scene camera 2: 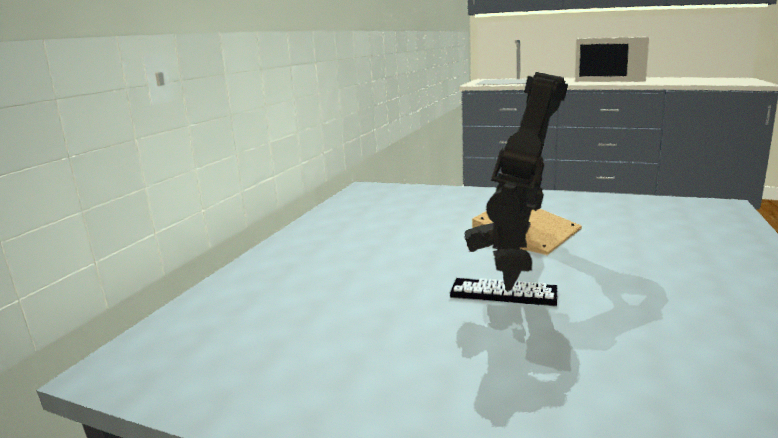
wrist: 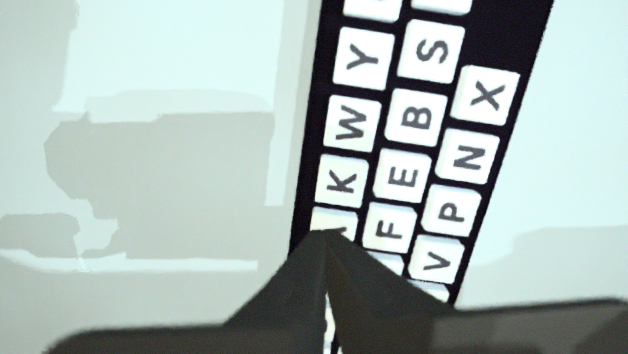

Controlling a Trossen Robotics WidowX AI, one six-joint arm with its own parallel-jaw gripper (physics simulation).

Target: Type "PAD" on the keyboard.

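Frame: origin at the arm's base, x ahead, y left, z up, level; centimetres.
Seen in the pictures: gripper, fingertip midpoint: (scene camera 2: 508, 290) (wrist: 322, 241).
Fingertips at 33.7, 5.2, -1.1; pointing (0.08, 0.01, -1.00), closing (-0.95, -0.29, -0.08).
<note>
Pixels of each thing's top centre, then the offset from my fingertips to it, as dx, dy, dz. "*": a spot on its surface instead. Level surfaces: height alone.
- keyboard at a spot on its surface: (wrist: 505, 35) * -3.6, -7.8, -0.9
- K key at its top centre: (wrist: 341, 183) -0.1, -2.0, -0.4
- F key at its top centre: (wrist: 389, 231) -2.2, -0.8, -0.4
- P key at its top centre: (wrist: 452, 213) -4.0, -2.0, -0.4
- pale blue table at its surface level: dz -2.2
The keyboard (scene camera 2: 473, 297) (wrist: 505, 35) is black with white lettered keys and lies flat on the table. My gripper (scene camera 2: 509, 288) (wrist: 322, 241) is shut and empty, pointing down. In the wrist view its tips cover part of the A key (wrist: 330, 219), which sits beside the K key (wrist: 342, 181) and the F key (wrist: 389, 227). The tips are at or very close to the A key; contact cannot be told for sure. The P key (wrist: 451, 211) shows to the right, uncovered. The D key does not show in the wrist view.
The keyboard lies on a pale blue table (scene camera 2: 272, 304). A wooden board (scene camera 2: 555, 231) lies behind the keyboard, partly hidden by the arm. A tiled wall (scene camera 2: 97, 206) runs along the left. A counter with grey drawers (scene camera 2: 607, 127) and a microwave (scene camera 2: 638, 59) stand at the back.
</note>
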